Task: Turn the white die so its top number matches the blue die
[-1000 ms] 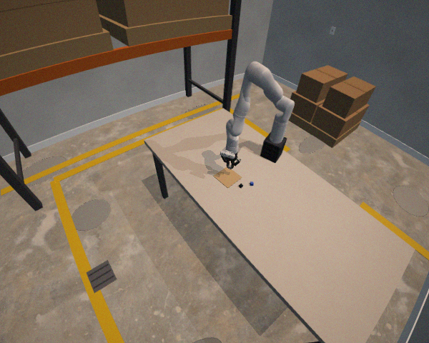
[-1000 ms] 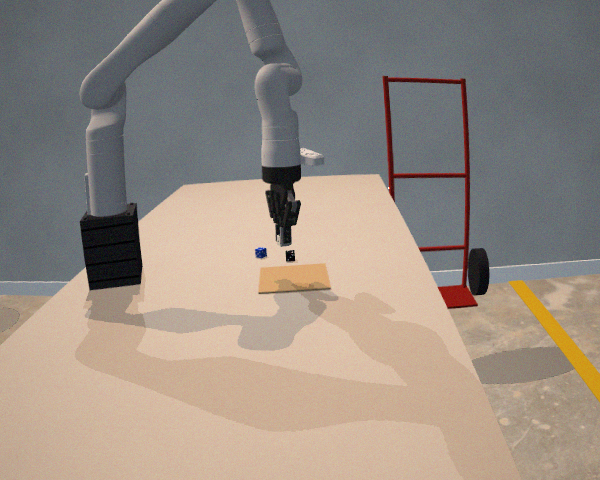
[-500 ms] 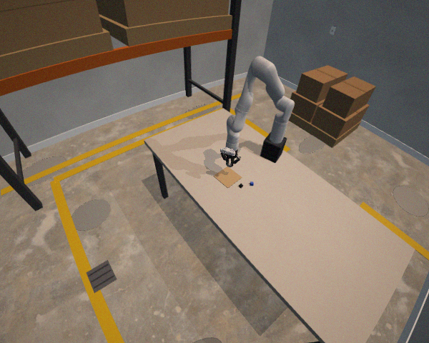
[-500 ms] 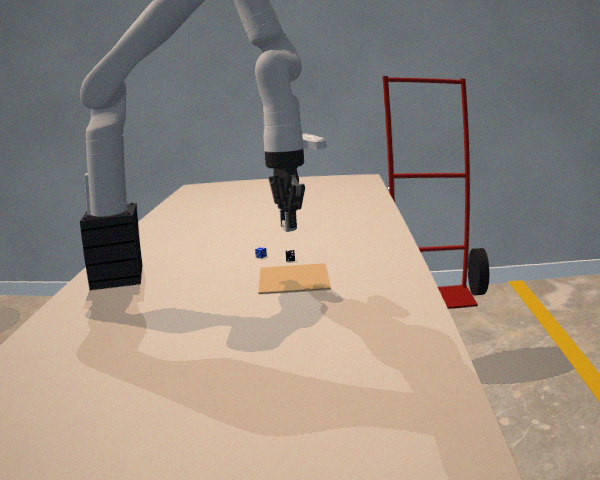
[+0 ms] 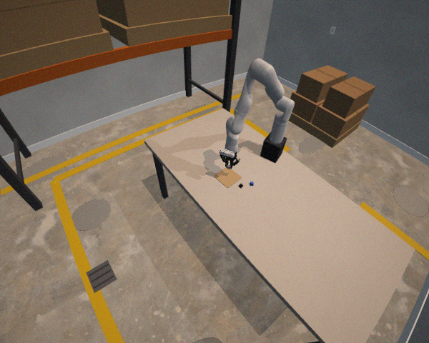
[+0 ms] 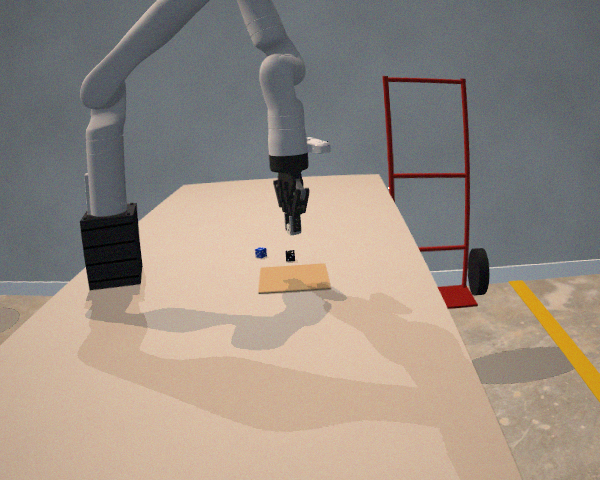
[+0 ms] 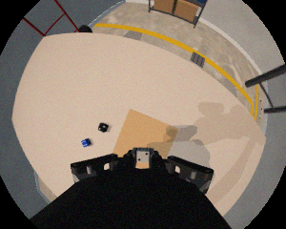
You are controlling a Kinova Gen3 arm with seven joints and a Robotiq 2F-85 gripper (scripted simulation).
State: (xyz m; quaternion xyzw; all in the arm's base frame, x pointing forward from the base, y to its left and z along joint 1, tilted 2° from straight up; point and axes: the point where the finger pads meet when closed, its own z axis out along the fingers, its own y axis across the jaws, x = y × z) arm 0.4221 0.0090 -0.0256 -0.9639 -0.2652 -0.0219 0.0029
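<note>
The tan mat lies 10 mm behind my hand and 120 mm below it. Round my hand: blue die: 100 mm behind, 140 mm to the left, 110 mm below; white die: 10 mm below; black die: 30 mm behind, 110 mm to the left, 110 mm below.
</note>
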